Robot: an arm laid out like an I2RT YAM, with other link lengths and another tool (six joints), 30 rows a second.
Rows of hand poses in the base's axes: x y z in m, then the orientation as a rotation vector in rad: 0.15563, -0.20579, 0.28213, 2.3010, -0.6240, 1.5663; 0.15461, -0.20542, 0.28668, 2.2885, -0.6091, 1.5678; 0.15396, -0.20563, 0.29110, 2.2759, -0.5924, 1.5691; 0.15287, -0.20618, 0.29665, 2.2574, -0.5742, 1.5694; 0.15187, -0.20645, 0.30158, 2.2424, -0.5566, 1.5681; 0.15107, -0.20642, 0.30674, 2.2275, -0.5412, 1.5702; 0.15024, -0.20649, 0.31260, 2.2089, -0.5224, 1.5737; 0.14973, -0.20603, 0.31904, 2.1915, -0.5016, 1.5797; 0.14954, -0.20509, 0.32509, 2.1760, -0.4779, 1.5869; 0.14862, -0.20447, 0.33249, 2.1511, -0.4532, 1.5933; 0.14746, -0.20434, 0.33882, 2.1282, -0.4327, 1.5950; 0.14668, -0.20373, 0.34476, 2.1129, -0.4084, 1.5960; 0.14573, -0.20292, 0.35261, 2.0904, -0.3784, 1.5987; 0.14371, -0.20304, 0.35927, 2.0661, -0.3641, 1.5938; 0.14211, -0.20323, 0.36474, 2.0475, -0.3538, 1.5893
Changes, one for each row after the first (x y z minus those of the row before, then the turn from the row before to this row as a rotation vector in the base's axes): -0.00102, 0.00037, 0.00455, -0.0162, -0.0016, 0.0004; -0.00065, -0.00021, 0.00442, -0.0172, -0.0013, 0.0012; -0.00109, -0.00055, 0.00555, -0.0223, -0.0018, -0.0016; -0.00100, -0.00027, 0.00493, -0.0200, -0.0001, -0.0005; -0.00080, 0.00003, 0.00516, -0.0179, -0.0027, 0.0000; -0.00083, -0.00007, 0.00586, -0.0218, -0.0041, 0.0003; -0.00051, 0.00046, 0.00644, -0.0214, -0.0052, 0.0031; -0.00019, 0.00094, 0.00605, -0.0212, -0.0050, 0.0062; -0.00092, 0.00062, 0.00740, -0.0283, -0.0072, 0.0017; -0.00116, 0.00013, 0.00633, -0.0260, -0.0044, -0.0011; -0.00078, 0.00061, 0.00594, -0.0229, -0.0010, 0.0044; -0.00095, 0.00081, 0.00785, -0.0302, -0.0034, 0.0047; -0.00202, -0.00012, 0.00666, -0.0255, -0.0023, -0.0072; -0.00160, -0.00019, 0.00547, -0.0194, -0.0015, -0.0061
